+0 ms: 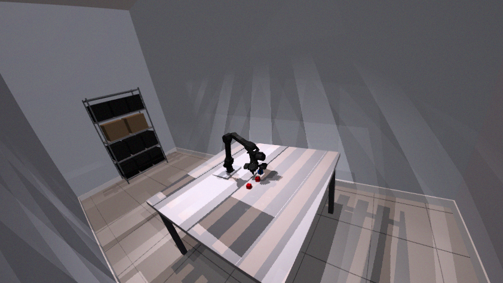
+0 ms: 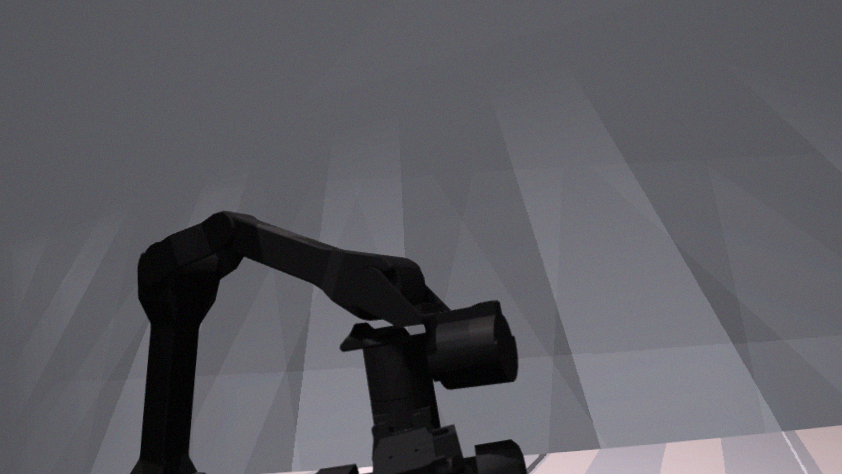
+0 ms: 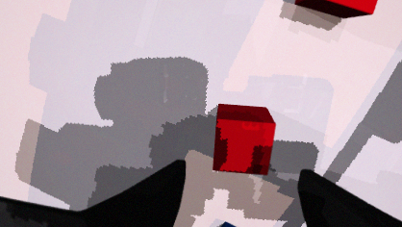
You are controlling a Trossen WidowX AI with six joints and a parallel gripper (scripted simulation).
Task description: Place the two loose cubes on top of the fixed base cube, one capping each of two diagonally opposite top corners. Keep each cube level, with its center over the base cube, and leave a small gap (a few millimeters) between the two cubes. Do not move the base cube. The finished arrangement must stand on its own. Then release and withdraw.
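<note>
Right now my gripper tip is 10 cm to the right of the blue cube, 4 cm past it and 4 cm above it.
</note>
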